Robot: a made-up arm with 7 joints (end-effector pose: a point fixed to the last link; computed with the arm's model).
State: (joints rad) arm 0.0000 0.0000 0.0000 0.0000 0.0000 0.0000 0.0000
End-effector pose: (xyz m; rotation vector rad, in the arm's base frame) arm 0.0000 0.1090 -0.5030 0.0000 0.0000 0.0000
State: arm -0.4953 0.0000 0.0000 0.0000 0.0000 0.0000 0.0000
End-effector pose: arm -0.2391 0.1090 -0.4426 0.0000 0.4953 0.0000
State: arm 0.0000 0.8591 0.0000 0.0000 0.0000 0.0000 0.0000
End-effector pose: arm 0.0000 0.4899 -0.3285 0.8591 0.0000 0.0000
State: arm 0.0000 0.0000 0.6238 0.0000 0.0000 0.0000 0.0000
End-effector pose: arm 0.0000 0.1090 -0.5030 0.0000 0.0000 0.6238
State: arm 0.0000 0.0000 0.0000 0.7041 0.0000 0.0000 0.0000
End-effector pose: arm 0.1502 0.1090 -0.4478 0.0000 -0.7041 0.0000
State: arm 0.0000 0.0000 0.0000 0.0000 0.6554 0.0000 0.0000
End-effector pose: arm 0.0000 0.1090 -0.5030 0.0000 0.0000 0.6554
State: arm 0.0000 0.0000 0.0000 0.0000 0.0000 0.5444 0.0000
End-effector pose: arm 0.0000 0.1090 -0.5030 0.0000 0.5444 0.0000
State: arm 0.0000 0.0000 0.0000 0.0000 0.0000 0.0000 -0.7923
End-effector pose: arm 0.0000 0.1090 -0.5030 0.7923 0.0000 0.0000
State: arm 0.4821 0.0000 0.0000 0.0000 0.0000 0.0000 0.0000
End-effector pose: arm 0.2332 0.1090 -0.4457 0.0000 -0.4821 0.0000
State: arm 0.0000 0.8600 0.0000 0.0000 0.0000 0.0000 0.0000
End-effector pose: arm 0.0000 0.4902 -0.3282 0.8600 0.0000 0.0000
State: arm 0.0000 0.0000 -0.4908 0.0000 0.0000 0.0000 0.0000
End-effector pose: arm 0.0000 0.1090 -0.5030 0.0000 0.0000 -0.4908
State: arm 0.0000 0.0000 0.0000 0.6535 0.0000 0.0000 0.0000
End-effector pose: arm 0.1411 0.1090 -0.4552 0.0000 -0.6535 0.0000
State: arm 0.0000 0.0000 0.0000 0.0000 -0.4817 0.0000 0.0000
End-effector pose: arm 0.0000 0.1090 -0.5030 0.0000 0.0000 -0.4817
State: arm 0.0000 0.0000 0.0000 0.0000 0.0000 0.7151 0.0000
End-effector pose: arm 0.0000 0.1090 -0.5030 0.0000 0.7151 0.0000
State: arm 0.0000 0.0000 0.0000 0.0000 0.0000 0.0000 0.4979
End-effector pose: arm 0.0000 0.1090 -0.5030 -0.4979 0.0000 0.0000
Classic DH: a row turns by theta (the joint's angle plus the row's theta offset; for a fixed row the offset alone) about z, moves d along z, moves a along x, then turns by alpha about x. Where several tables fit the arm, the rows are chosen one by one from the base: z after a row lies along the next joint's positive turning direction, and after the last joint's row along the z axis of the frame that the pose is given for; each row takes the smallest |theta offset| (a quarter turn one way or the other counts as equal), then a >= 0, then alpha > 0; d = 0 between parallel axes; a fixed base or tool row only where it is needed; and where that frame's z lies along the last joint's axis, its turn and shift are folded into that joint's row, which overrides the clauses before.
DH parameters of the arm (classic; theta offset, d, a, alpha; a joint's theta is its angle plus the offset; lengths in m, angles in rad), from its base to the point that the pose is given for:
base (fixed): 0 0 0 1.5708
joint 1: 1.5708 -0.109 0 1.5708
joint 2: 1.5708 0 0 1.5708
joint 3: 1.5708 -0.271 0 1.5708
joint 4: 0 0 0 -1.5708
joint 5: 0 -0.232 0 -1.5708
joint 6: -1.5708 0 0 1.5708
joint 7: 1.5708 0 0 1.5708
tool (fixed): -1.5708 0 0 0

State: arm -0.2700 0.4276 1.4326 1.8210 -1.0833 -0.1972 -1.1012
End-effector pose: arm 0.0026 0.4001 -0.1066 -2.8748 0.8600 -0.0038
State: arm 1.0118 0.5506 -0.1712 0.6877 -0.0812 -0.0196 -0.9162
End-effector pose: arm 0.4134 0.3232 -0.0874 1.3921 -1.6317 0.6193
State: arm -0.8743 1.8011 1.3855 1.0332 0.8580 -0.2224 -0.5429
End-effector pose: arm 0.2381 0.4438 0.1513 1.2675 -2.1653 0.3284
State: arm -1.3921 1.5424 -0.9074 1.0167 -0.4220 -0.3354 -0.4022
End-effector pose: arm -0.1423 0.4975 -0.1492 -0.4451 0.3875 -1.9476
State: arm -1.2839 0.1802 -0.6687 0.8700 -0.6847 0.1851 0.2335
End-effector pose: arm -0.3764 0.0762 -0.2561 -0.7604 0.5735 -1.1495
